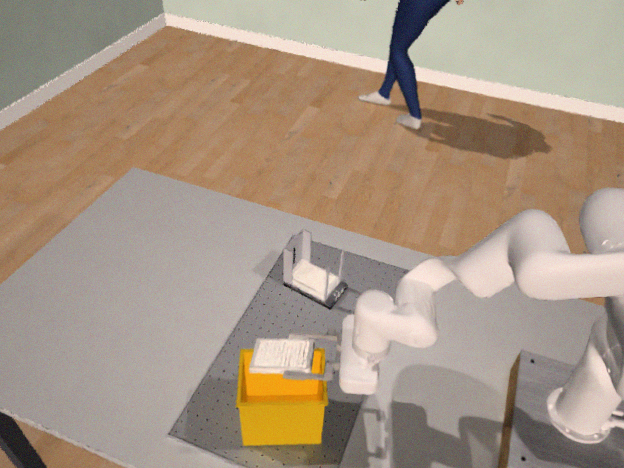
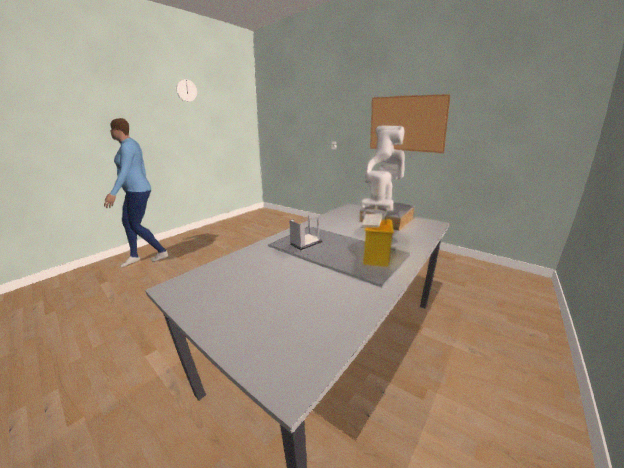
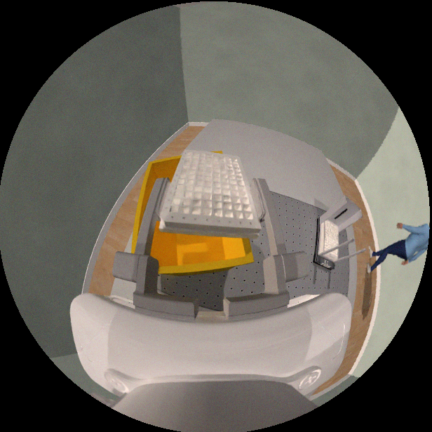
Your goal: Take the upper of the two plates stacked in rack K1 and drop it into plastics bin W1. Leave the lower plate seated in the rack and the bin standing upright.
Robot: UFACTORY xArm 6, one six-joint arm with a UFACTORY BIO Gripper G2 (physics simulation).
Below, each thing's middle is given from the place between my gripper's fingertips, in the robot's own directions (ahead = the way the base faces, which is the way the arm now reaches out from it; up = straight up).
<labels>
Right now the yellow plastics bin W1 (image 1: 273, 411) is 3 cm to the left of my hand and 12 cm below it.
</labels>
